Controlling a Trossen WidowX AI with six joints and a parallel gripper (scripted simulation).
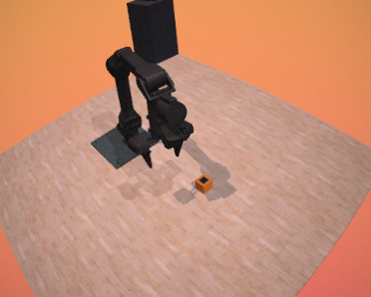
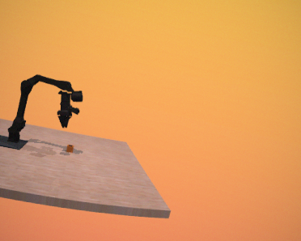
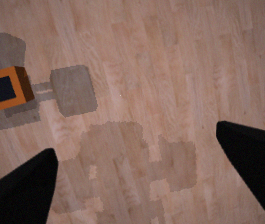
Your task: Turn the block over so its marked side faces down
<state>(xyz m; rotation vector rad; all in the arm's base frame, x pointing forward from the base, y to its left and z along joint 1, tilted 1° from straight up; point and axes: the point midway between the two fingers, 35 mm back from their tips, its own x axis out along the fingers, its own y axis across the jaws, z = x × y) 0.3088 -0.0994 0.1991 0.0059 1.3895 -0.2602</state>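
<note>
My gripper tip is now 6 cm short of the block, 10 cm to the right of it and 14 cm above it.
</note>
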